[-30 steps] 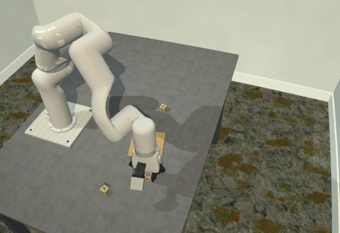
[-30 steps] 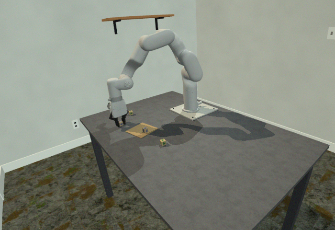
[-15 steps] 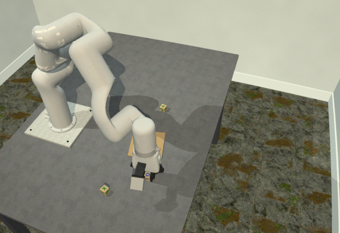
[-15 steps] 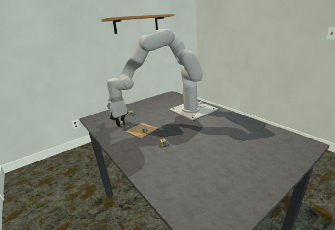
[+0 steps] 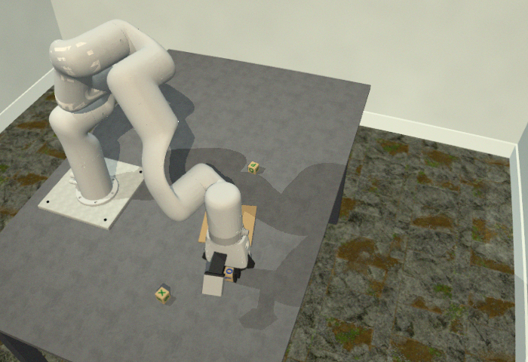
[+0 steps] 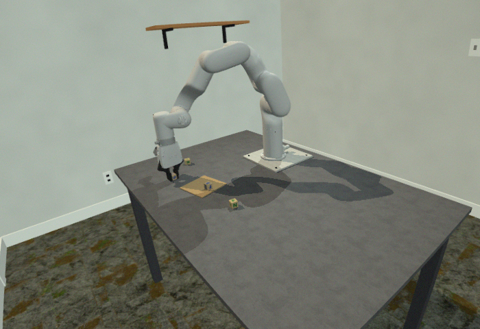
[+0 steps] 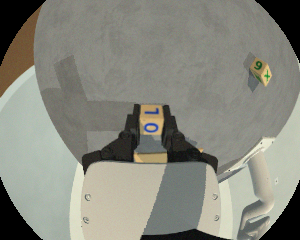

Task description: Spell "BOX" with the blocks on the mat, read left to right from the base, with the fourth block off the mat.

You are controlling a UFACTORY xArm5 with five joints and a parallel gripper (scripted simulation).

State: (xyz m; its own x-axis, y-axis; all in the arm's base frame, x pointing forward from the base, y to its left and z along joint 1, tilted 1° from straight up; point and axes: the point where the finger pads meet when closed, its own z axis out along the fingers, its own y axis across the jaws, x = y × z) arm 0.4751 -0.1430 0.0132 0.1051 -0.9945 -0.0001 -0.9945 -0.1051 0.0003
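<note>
Right now my hand is 160 mm to the right of the tan mat, 60 mm past it and 20 mm above it. The rest, counted from my hand: X block 130 mm behind, 110 mm to the right, 10 mm below; then B block 200 mm to the left, 70 mm behind; then O block 10 mm below.
</note>
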